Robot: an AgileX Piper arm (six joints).
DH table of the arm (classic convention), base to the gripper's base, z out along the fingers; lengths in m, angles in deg. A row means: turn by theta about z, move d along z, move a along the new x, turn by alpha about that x. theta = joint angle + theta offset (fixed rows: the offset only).
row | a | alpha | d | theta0
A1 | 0 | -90 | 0.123 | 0
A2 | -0.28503 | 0 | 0 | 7.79
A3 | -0.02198 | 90 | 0 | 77.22
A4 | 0 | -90 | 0.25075 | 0
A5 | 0 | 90 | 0 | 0
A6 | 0 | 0 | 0.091 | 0
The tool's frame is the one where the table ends.
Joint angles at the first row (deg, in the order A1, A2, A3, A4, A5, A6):
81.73 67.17 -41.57 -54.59 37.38 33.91
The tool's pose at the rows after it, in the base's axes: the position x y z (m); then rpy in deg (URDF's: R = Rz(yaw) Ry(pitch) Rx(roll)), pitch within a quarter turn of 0, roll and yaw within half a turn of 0:
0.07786 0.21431 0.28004 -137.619 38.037 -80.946
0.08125 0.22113 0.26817 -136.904 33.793 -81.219
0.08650 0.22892 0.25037 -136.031 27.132 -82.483
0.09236 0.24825 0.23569 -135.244 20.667 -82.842
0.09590 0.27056 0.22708 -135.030 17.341 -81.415
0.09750 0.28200 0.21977 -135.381 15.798 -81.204
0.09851 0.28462 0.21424 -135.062 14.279 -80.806
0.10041 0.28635 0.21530 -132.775 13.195 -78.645
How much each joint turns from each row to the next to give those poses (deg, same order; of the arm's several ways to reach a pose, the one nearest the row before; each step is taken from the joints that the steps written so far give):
0.00 -0.82 0.00 -2.21 0.00 0.82
0.00 3.20 0.00 -1.59 1.46 0.20
0.00 4.72 -0.12 -1.63 3.09 0.00
0.00 6.82 -3.02 -0.65 2.66 -1.54
0.00 5.65 -3.92 -0.17 0.20 -2.13
0.00 3.15 -1.91 0.11 0.00 -0.54
0.00 1.32 -0.14 -0.71 0.24 -0.11
0.00 0.26 0.00 -2.94 0.13 0.00

